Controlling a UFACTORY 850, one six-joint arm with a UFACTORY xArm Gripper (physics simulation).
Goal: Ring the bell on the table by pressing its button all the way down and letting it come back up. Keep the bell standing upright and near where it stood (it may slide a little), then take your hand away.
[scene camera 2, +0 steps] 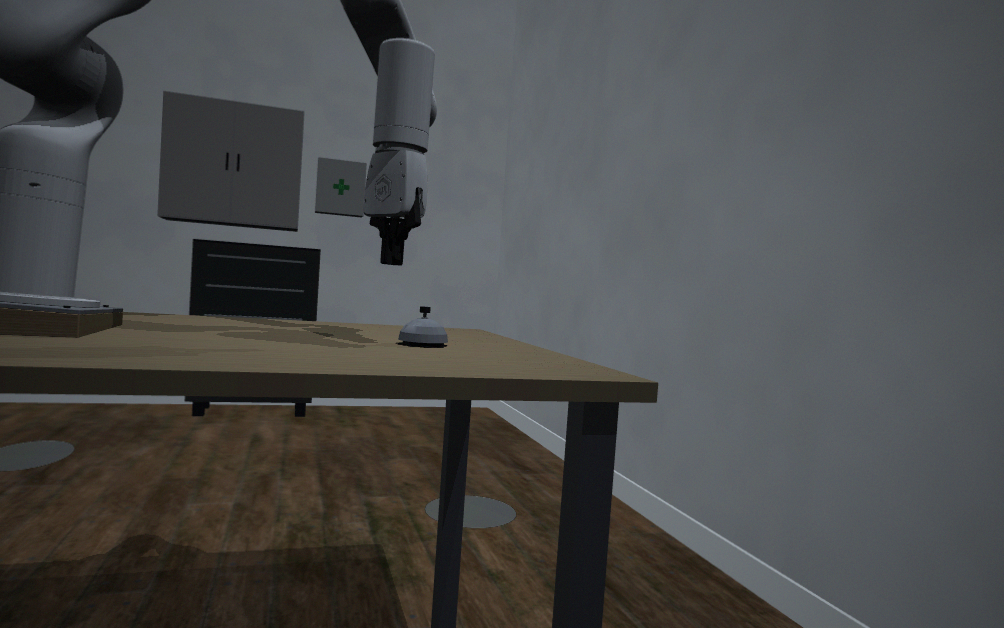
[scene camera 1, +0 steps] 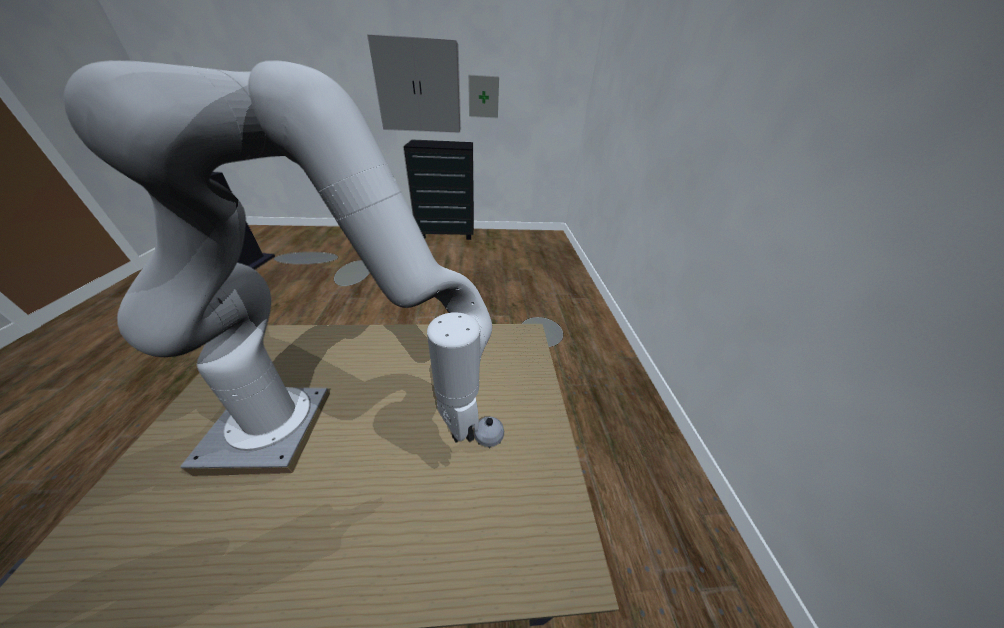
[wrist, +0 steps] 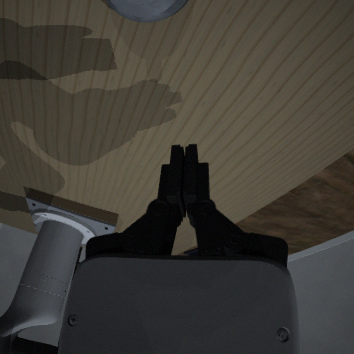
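A silver dome bell (scene camera 1: 488, 432) (scene camera 2: 423, 333) stands upright on the wooden table (scene camera 1: 473, 540) (scene camera 2: 296, 362) (wrist: 260, 90). Its small black button (scene camera 1: 489, 421) (scene camera 2: 424, 309) stands up above the dome. In the wrist view part of the bell's dome (wrist: 147, 9) shows at the top edge, and its button is out of that view. My gripper (scene camera 2: 392, 262) (wrist: 186, 158) is shut and empty, fingertips together and pointing down. In scene camera 2 it hangs above the bell's height and a little to the left of it, apart from it. In scene camera 1 the fingertips are partly hidden.
The arm's base plate (scene camera 1: 191, 465) (wrist: 111, 220) is mounted on the table, left of the bell. The table's right edge runs beyond the bell. A dark drawer cabinet (scene camera 1: 442, 191) (scene camera 2: 255, 277) stands on the floor at the back, and a wall cabinet (scene camera 1: 418, 88) (scene camera 2: 229, 162) hangs above it.
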